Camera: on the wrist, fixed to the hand. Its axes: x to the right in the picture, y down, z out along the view.
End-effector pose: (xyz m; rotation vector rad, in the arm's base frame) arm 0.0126 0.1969 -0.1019 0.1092 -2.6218 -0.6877
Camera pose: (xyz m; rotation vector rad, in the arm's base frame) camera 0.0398 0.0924 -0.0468 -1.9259 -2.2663 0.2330
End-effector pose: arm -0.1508 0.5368 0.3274 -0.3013 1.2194 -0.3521
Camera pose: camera -0.2492 0.4688 0.3082 0.7312 0.5803 0.8291
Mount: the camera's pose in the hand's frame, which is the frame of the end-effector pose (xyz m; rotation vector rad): 0.0152 -0.0638 -0.1019 0.2710 -0.5435 1.5081
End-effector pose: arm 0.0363 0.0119 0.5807 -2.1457 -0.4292 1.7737
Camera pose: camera 0.1376 0.0702 0.6125 1.2168 -1.1936 -2.0030
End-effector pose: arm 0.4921 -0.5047 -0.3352 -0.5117 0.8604 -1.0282
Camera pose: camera 0.3793 -0.5449 -0.3537 0.1648 0.3832 0.3912
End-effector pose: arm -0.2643 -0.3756 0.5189 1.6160 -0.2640 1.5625
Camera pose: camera -0.2919 -0.2608 0.4914 -1.5833 1.4714 -1.5711
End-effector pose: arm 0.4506 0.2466 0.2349 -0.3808 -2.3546 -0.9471
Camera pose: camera 0.4503 0.1304 0.2694 -2.0342 -1.7012 0.2437
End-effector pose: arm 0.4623 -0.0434 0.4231 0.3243 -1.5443 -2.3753
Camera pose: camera 0.4753 -0.1111 0.3234 -1.1224 -1.3937 -1.0391
